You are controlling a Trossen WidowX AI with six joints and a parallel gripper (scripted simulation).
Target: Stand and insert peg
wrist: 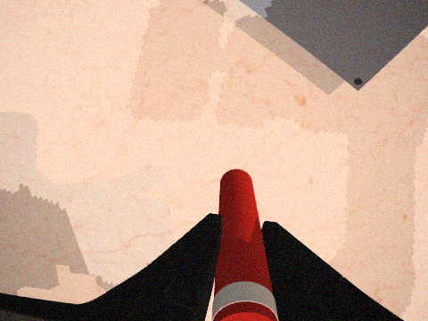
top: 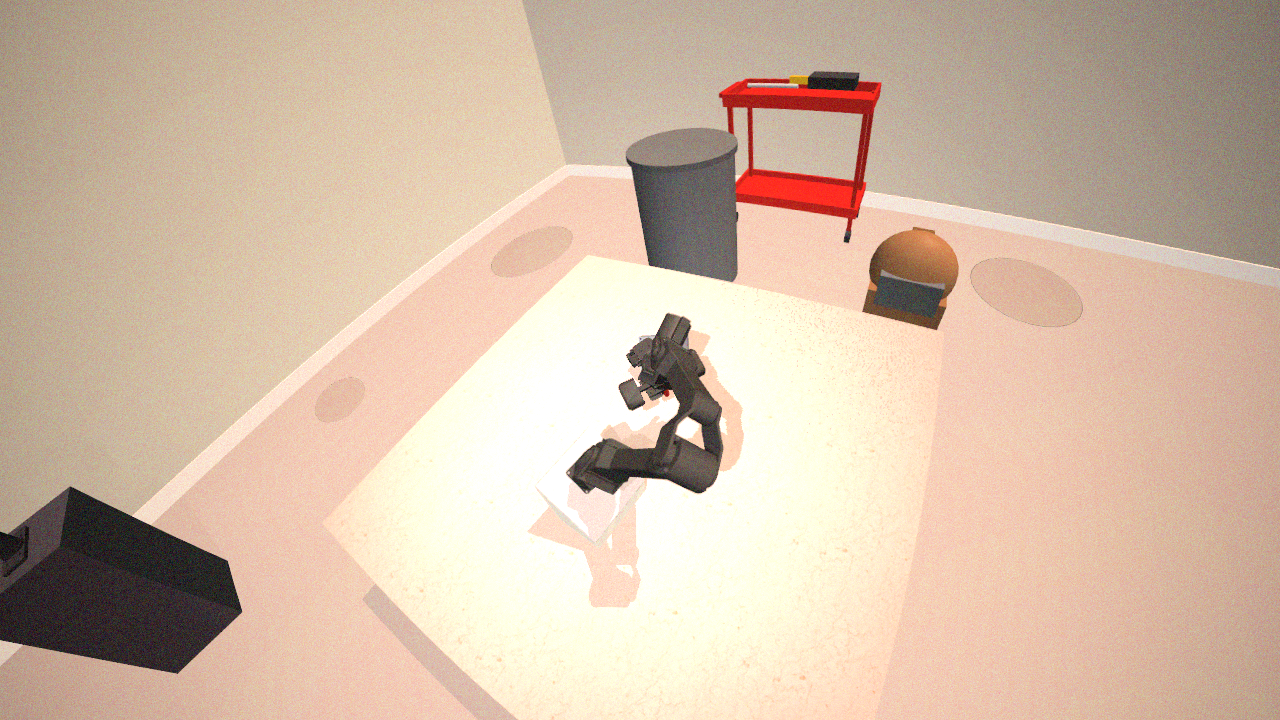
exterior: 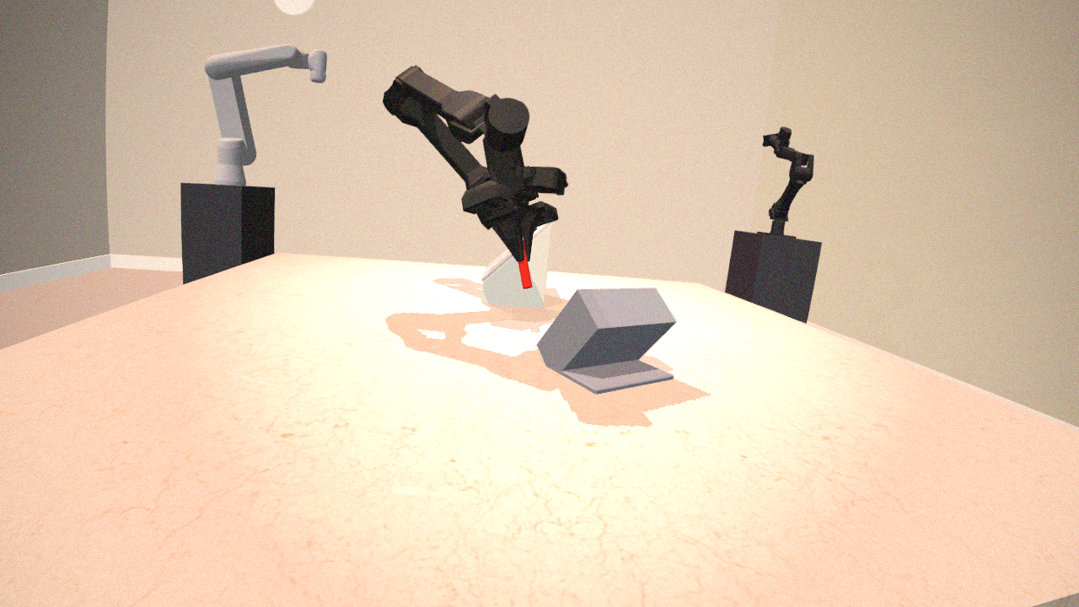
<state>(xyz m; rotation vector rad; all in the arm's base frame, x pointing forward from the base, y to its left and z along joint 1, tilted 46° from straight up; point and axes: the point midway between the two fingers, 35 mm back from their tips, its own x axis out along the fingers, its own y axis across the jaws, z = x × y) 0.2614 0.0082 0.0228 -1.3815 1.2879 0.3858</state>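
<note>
My gripper tip is now 14 cm short of the grey sloped panel, 11 cm to the right of it and 6 cm above it. From my gripper tip the other things lie so: red peg (2 cm above, 1 cm to the right, 1 cm behind).
</note>
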